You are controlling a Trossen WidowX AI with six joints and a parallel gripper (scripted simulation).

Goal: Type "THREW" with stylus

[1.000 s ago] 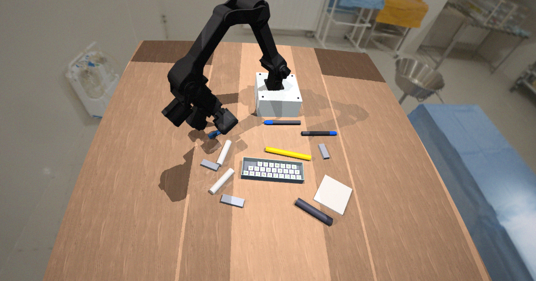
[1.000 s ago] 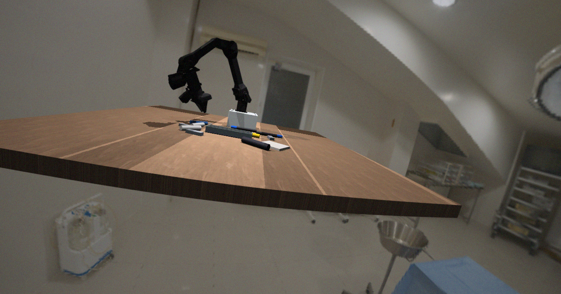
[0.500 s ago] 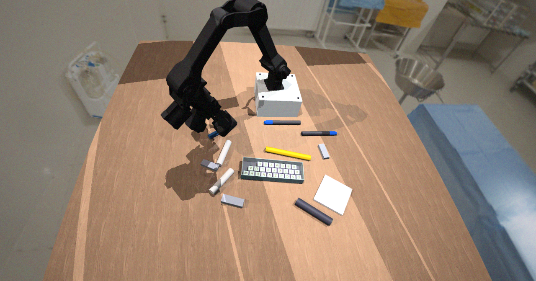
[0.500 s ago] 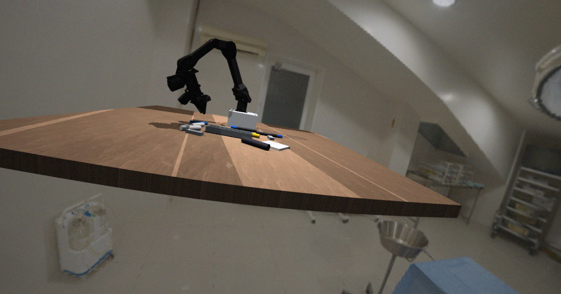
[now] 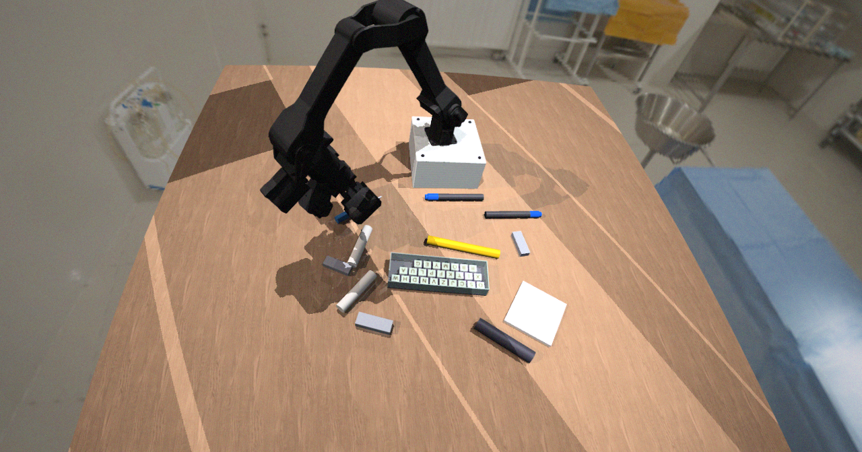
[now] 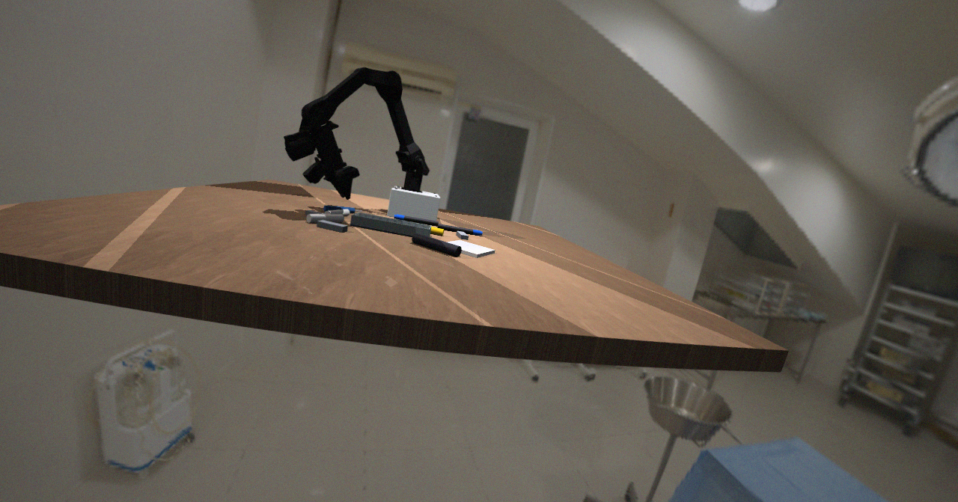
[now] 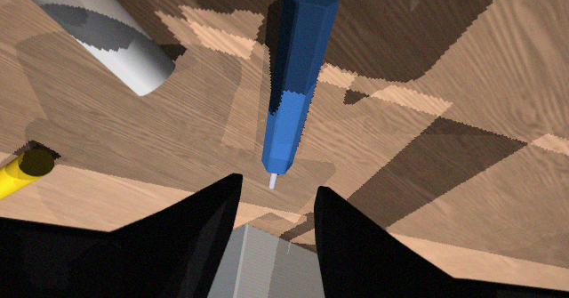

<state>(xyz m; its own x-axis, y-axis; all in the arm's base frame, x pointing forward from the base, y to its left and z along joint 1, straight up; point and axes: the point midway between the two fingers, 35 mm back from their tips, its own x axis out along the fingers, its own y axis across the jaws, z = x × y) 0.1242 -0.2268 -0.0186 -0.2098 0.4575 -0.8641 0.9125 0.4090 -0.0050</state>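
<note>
Now: the blue stylus 40 mm below my gripper tip, 20 mm to the left of it and 10 mm behind it. From my gripper tip the other things lie so: grey block (140 mm ahead, 70 mm to the right, 40 mm below); then dark cylinder (360 mm ahead, 200 mm to the left, 30 mm below); then yellow pen (190 mm to the left, 150 mm ahead, 30 mm below).
</note>
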